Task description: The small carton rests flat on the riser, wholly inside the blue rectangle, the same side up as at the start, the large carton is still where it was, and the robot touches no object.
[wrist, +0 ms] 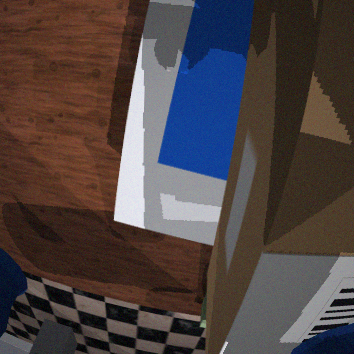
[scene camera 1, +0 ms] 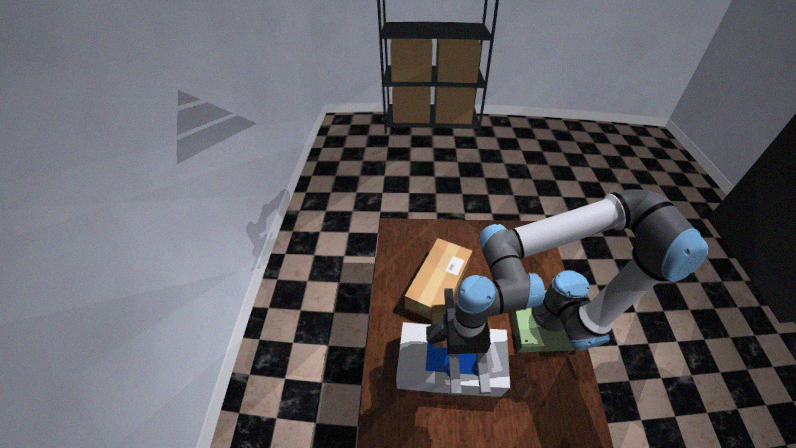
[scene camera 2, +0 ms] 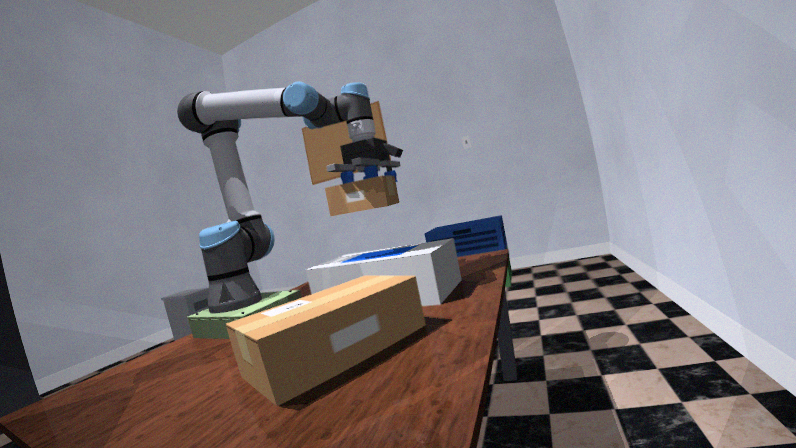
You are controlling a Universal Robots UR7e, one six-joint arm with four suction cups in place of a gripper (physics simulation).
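Observation:
The small carton hangs roughly level in the air under my suction gripper, whose blue cups meet its top. It is above the white riser, with a clear gap in scene camera 2. In scene camera 1 the gripper hides most of it. The blue rectangle on the riser's top is partly covered from view. The large carton lies on the table beside the riser, apart from the gripper.
The green base plate under the arm is beside the riser on the wooden table. A blue crate is behind the riser in scene camera 2. A shelf rack stands at the far wall.

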